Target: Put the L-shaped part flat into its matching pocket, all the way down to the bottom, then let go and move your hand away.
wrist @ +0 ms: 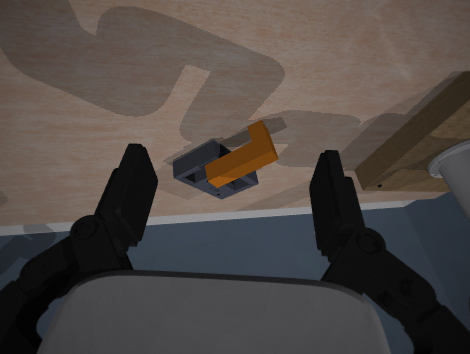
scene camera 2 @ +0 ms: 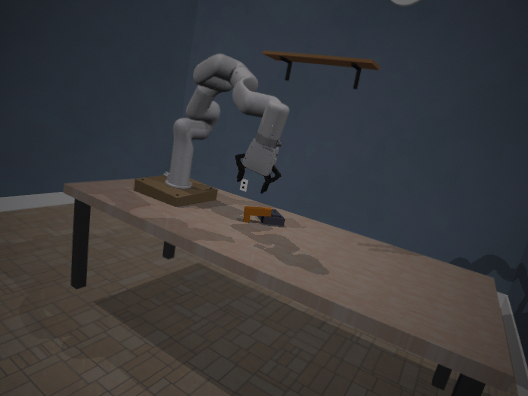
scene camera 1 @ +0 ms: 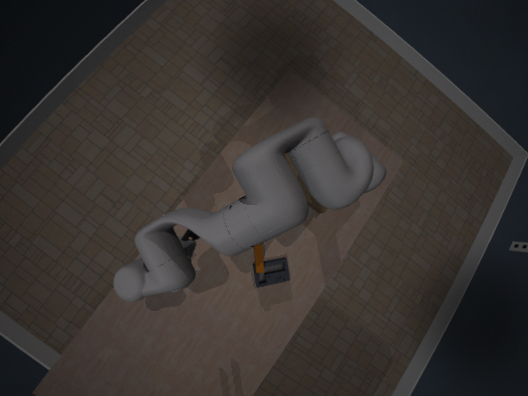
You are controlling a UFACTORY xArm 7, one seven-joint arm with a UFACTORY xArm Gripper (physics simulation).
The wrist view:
my gripper
orange L-shaped part
dark block with L-shaped pocket
